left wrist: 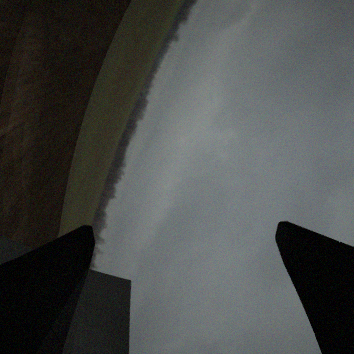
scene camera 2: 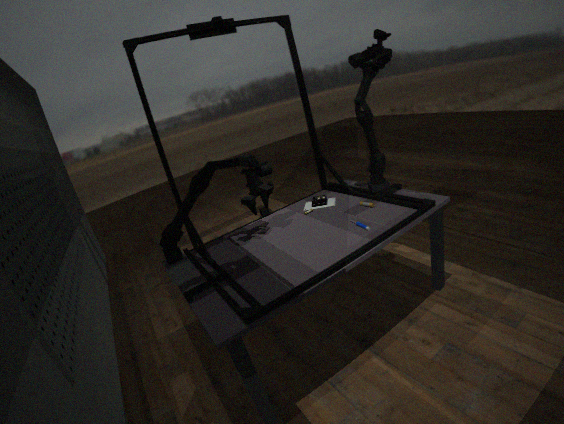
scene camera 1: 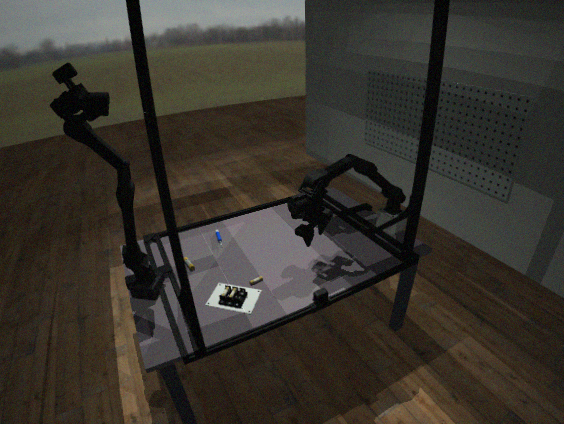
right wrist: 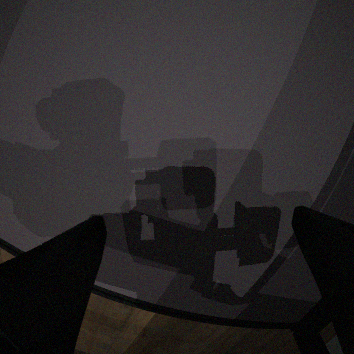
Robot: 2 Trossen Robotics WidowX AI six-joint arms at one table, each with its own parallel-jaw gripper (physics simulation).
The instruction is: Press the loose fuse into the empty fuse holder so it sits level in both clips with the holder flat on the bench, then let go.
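Frame: origin at the left arm's base, x down, y ahead, z right, level; centimetres.
Seen in the pictures: left gripper, fingertip midpoint: point(left wrist: 187, 235) point(scene camera 2: 390, 43) point(scene camera 1: 83, 86); right gripper, fingertip midpoint: point(scene camera 2: 261, 211) point(scene camera 1: 314, 240) point(right wrist: 201, 222); left arm's base at its link origin: point(scene camera 2: 378, 182) point(scene camera 1: 145, 279); right arm's base at its link origin: point(scene camera 2: 174, 259) point(scene camera 1: 392, 210).
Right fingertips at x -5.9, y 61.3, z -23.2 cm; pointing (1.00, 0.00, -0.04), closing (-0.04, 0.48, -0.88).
Offsets run from my right fingertips to a thing's top centre.
The black fuse holder @[dy -27.7, dx +7.7, dz +22.8 cm] point(scene camera 1: 233, 296) point(scene camera 2: 319, 200) sits on a white plate point(scene camera 1: 254, 297) point(scene camera 2: 331, 202) that lies on the bench. Pale fuses show in its left and middle positions in scene camera 1; its right position looks empty. A small cream fuse with yellowish ends @[dy -21.2, dx +9.8, dz +13.3 cm] point(scene camera 1: 256, 280) point(scene camera 2: 308, 211) lies loose on the bench close beside the plate. My right gripper point(scene camera 1: 315, 236) point(scene camera 2: 260, 212) point(right wrist: 201, 222) is open and empty, above the bench, well to the right of the loose fuse in scene camera 1. My left gripper point(left wrist: 187, 235) is open and empty, raised high, facing the sky.
A yellow cylinder @[dy -50.9, dx +9.2, dz +6.2 cm] point(scene camera 1: 188, 263) point(scene camera 2: 366, 204) and a blue tool-like piece @[dy -43.5, dx +9.8, dz -13.9 cm] point(scene camera 1: 218, 236) point(scene camera 2: 362, 225) lie apart on the bench. Black frame posts point(scene camera 1: 154, 135) point(scene camera 2: 306, 105) rise from the bench edges. A small black block point(scene camera 1: 320, 296) is on the near rail in scene camera 1.
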